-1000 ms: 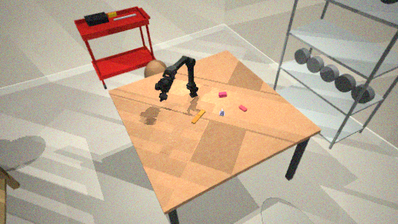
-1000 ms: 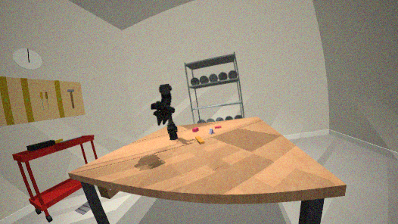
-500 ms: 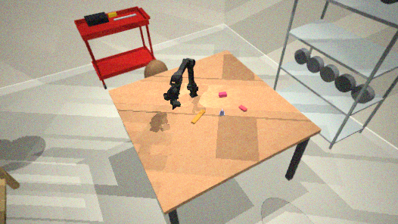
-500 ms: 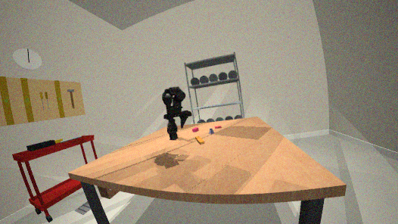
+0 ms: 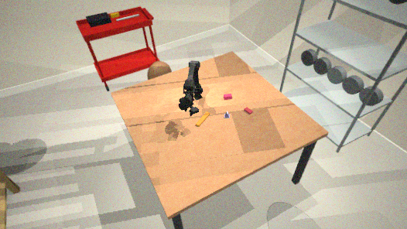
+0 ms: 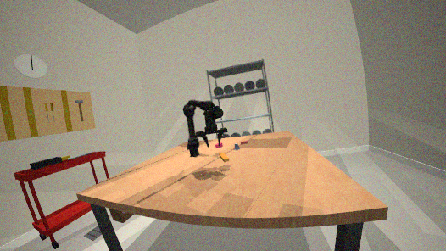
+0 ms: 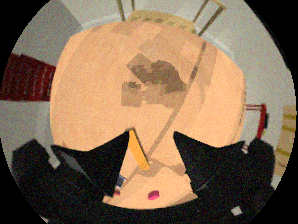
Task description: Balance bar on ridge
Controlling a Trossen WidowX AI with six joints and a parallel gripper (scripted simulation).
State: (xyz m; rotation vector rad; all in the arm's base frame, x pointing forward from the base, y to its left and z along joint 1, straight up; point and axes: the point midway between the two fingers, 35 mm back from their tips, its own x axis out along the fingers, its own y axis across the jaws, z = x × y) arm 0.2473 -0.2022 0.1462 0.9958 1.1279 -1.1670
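The bar lies 12 cm to the left of my gripper tip, 10 cm below it and 2 cm ahead of it. Round my gripper tip: magenta block (48 cm to the left, 12 cm ahead, 10 cm below).
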